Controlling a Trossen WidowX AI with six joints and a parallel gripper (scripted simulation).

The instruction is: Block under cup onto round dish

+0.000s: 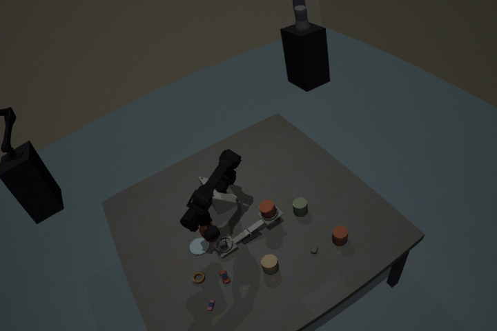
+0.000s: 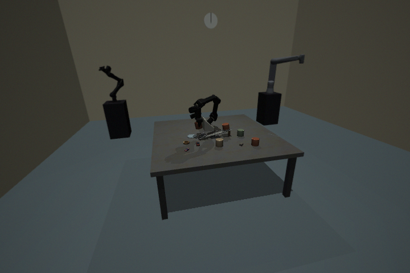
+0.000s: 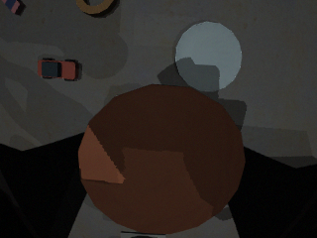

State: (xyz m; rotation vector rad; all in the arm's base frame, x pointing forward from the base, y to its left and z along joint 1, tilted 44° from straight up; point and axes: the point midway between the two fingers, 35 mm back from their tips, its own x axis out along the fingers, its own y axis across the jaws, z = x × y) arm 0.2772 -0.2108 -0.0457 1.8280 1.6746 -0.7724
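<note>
Right now my gripper tip is 70 mm past the pale round dish, 60 mm to the left of it and 130 mm above it. Round my gripper tip: tan cylinder: 250 mm ahead, 160 mm to the left, 100 mm below; toy car: 160 mm ahead, 40 mm to the right, 120 mm below; pink-blue piece: 250 mm ahead, 170 mm to the right, 130 mm below.
</note>
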